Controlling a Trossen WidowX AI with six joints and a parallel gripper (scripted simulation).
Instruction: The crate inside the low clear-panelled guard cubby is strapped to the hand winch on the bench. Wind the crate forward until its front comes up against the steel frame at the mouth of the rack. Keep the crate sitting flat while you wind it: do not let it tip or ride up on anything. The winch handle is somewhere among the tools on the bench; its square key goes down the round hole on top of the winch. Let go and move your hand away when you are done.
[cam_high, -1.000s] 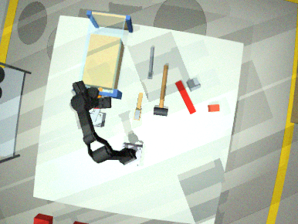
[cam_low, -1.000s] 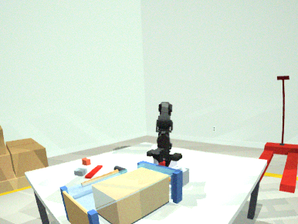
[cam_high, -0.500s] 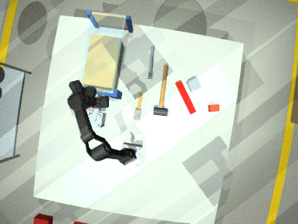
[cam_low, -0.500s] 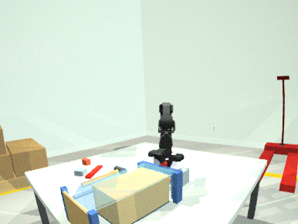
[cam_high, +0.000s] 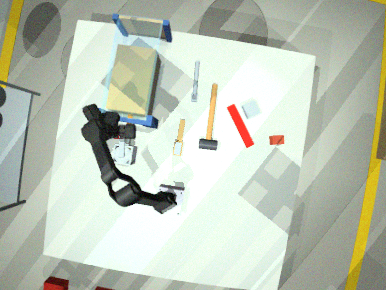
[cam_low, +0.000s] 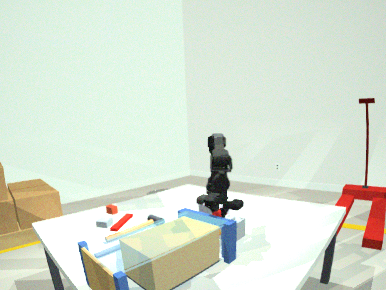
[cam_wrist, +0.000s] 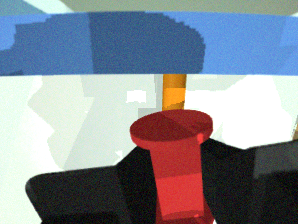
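Now: the winch handle 40 mm behind my gripper tip, 10 mm to the right of it and 10 mm below it. The rest, counted from my gripper tip: winch: 120 mm behind, 30 mm to the right, 80 mm below; red grip: 20 mm above; blue frame: 60 mm ahead, 10 mm to the right, 10 mm below.
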